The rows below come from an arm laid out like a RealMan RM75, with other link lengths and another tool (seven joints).
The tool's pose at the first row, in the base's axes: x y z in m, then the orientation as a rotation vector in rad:
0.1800, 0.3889, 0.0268, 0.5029, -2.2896, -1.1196
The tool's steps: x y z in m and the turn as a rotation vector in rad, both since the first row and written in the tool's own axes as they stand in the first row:
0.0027, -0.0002, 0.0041, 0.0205, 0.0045, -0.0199
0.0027, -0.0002, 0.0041, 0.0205, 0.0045, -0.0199
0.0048, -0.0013, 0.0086, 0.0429, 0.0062, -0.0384
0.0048, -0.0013, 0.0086, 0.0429, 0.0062, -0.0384
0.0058, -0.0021, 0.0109, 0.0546, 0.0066, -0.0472
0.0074, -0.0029, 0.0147, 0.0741, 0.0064, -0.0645
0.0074, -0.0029, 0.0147, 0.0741, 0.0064, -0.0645
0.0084, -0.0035, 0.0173, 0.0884, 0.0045, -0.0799
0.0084, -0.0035, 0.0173, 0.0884, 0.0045, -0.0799
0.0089, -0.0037, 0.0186, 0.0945, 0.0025, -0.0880
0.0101, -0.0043, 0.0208, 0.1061, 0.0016, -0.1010
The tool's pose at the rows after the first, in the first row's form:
0.1754, 0.3898, 0.0254, 0.5367, -2.2991, -1.1044
0.1754, 0.3898, 0.0254, 0.5367, -2.2991, -1.1044
0.1711, 0.3907, 0.0228, 0.5684, -2.3119, -1.0876
0.1711, 0.3907, 0.0228, 0.5684, -2.3119, -1.0876
0.1690, 0.3911, 0.0213, 0.5837, -2.3189, -1.0786
0.1655, 0.3921, 0.0192, 0.6121, -2.3311, -1.0649
0.1655, 0.3921, 0.0192, 0.6121, -2.3311, -1.0649
0.1632, 0.3928, 0.0177, 0.6355, -2.3413, -1.0569
0.1632, 0.3928, 0.0177, 0.6355, -2.3413, -1.0569
0.1620, 0.3932, 0.0170, 0.6469, -2.3465, -1.0547
0.1598, 0.3935, 0.0157, 0.6669, -2.3540, -1.0479

